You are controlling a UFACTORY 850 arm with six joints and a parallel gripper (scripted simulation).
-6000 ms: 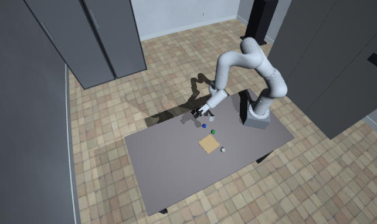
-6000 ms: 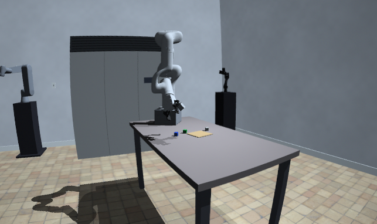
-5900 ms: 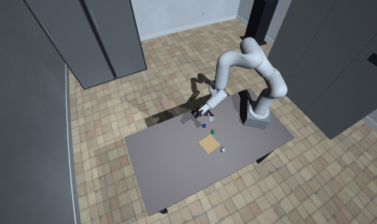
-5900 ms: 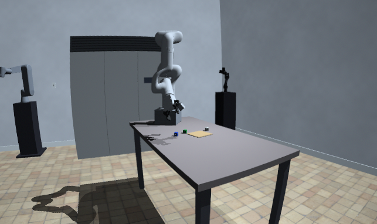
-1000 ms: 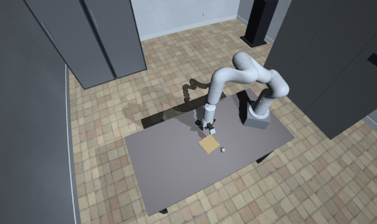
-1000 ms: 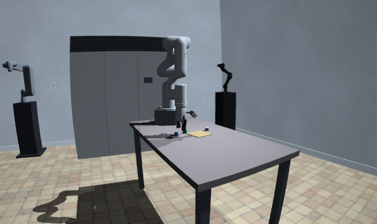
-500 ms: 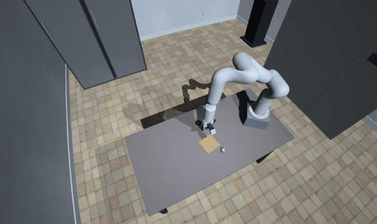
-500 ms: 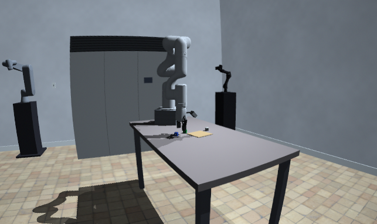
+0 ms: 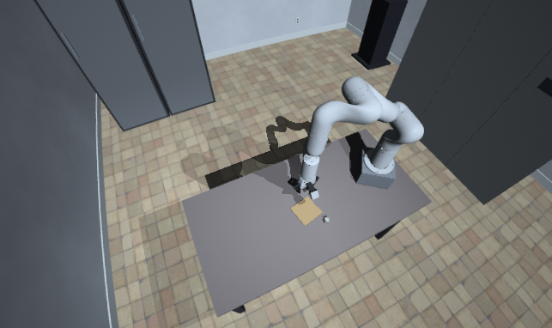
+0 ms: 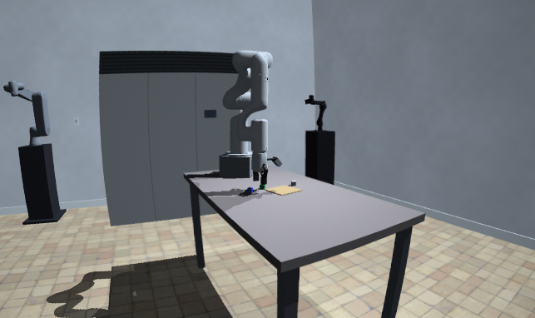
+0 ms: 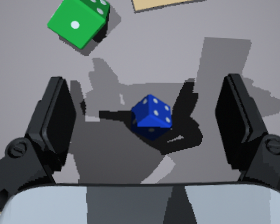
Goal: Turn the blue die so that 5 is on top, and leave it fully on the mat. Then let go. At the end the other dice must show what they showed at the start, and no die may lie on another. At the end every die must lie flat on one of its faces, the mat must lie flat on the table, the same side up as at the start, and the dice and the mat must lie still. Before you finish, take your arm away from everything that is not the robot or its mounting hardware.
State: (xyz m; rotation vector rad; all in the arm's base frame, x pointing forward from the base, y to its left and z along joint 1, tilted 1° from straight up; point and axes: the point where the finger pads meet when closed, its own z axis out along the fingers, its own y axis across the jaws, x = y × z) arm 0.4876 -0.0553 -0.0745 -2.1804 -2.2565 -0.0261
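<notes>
My gripper is now 40 mm past the green die, 40 mm above it and 30 mm to the right of it. Round my hand: blue die 60 mm to the right, 40 mm below, 10 mm ahead; then white die 220 mm to the left, 40 mm below, 30 mm behind; then mat 110 mm to the left, 50 mm below, 50 mm ahead.
</notes>
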